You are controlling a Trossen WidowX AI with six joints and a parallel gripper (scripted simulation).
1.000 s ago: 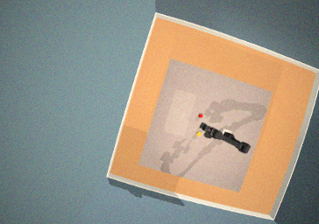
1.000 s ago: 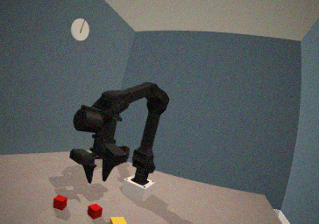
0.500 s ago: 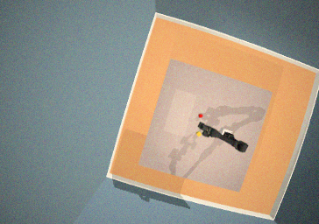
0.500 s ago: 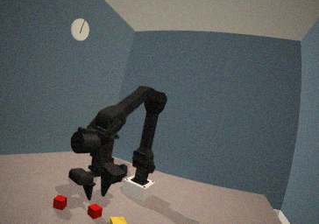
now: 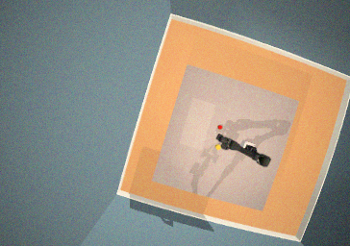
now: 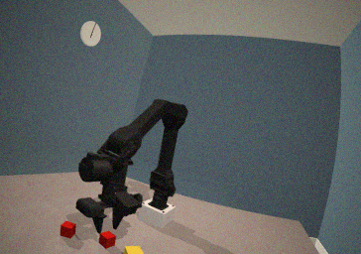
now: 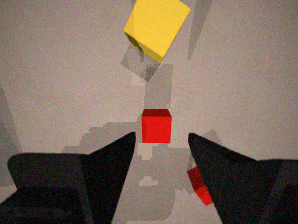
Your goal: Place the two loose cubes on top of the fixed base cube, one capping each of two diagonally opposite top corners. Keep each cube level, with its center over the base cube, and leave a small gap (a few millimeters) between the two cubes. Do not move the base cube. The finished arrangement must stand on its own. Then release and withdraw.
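Right now the yellow base cube is 10 cm to the left of my gripper tip, 3 cm below it and 1 cm ahead of it.
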